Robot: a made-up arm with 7 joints. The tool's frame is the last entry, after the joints. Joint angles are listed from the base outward. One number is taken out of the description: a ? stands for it. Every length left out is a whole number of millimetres.
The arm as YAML. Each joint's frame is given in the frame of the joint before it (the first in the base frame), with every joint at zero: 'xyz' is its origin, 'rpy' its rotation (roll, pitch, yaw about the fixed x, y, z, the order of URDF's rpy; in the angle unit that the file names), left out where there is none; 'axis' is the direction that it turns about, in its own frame. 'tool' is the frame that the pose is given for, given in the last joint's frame.
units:
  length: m
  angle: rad
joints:
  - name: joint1
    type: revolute
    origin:
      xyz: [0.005, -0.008, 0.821]
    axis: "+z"
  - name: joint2
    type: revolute
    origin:
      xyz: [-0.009, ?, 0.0]
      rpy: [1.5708, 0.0, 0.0]
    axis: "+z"
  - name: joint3
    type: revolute
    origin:
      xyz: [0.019, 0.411, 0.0]
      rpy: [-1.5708, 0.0, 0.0]
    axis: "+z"
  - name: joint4
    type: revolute
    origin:
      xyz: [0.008, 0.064, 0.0]
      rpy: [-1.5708, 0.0, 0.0]
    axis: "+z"
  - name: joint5
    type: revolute
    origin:
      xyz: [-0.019, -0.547, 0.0]
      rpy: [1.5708, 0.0, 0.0]
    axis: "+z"
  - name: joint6
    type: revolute
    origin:
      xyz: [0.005, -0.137, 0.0]
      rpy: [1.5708, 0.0, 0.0]
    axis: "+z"
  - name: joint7
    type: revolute
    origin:
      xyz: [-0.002, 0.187, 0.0]
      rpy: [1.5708, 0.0, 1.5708]
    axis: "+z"
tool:
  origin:
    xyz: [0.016, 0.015, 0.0]
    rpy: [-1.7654, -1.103, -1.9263]
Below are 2 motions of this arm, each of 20 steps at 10 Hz.
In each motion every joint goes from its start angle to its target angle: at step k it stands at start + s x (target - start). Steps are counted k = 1, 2, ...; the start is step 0. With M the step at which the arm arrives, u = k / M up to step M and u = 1 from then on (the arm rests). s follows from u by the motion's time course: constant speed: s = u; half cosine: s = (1 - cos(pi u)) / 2; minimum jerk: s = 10 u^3 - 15 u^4 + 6 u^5.
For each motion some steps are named. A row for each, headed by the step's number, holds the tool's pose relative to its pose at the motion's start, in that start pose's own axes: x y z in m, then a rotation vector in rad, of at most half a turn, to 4 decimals.
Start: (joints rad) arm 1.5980 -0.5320 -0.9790 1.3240 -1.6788 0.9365 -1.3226
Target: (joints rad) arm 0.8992 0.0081 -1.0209 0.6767 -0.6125 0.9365 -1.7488
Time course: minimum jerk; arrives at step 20
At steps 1, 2, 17, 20:
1: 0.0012 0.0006 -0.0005 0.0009 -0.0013 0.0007
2: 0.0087 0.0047 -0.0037 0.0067 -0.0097 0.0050
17: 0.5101 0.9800 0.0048 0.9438 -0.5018 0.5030
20: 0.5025 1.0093 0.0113 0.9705 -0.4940 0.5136

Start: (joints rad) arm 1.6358 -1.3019 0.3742 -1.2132 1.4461 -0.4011 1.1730
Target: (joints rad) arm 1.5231 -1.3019 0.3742 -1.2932 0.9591 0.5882 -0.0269
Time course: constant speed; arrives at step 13
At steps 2, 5, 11, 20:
2: -0.0438 0.0269 -0.0027 -0.2339 -0.0866 0.0182
5: -0.1075 0.0731 -0.0222 -0.6079 -0.2073 -0.0183
11: -0.2072 0.1730 -0.1170 -1.3826 -0.3897 -0.3232
20: -0.2274 0.2035 -0.1626 -1.6314 -0.4279 -0.4941

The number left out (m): -0.03
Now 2 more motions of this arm.
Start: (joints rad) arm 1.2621 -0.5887 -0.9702 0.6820 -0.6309 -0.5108 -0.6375
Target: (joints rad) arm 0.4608 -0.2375 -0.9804 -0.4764 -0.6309 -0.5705 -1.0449
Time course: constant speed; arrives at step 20
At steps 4, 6, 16, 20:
4: -0.0298 -0.0278 -0.2141 0.1083 -0.1494 -0.0396
6: -0.0340 -0.0191 -0.3215 0.1723 -0.2130 -0.0723
16: 0.0125 0.2531 -0.7331 0.5629 -0.3800 -0.3465
20: 0.0451 0.4382 -0.7887 0.7375 -0.3615 -0.4950

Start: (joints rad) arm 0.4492 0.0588 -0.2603 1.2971 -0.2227 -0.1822 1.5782
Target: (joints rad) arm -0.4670 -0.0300 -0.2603 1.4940 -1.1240 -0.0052 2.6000
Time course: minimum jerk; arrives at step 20
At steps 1, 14, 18, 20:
1: 0.0000 -0.0004 0.0005 0.0016 -0.0018 -0.0011
14: -0.0317 -0.3699 0.2524 0.8136 -1.3376 -0.7278
18: -0.0407 -0.4506 0.2740 0.8564 -1.5818 -0.8479
20: -0.0412 -0.4552 0.2750 0.8575 -1.5951 -0.8543

